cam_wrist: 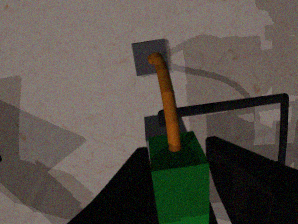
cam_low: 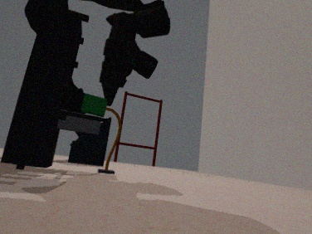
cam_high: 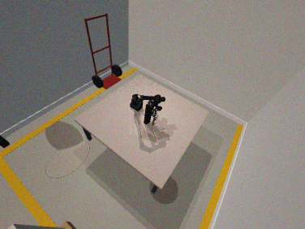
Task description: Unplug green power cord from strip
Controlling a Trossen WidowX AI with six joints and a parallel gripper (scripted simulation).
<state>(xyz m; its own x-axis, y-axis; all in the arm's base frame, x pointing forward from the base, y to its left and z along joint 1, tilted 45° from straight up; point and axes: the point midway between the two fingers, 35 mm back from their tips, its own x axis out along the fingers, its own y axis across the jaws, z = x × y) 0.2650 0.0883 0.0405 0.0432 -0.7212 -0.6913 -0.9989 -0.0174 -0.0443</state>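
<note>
Now: gripper tip 5 cm to the left of the green plug.
</note>
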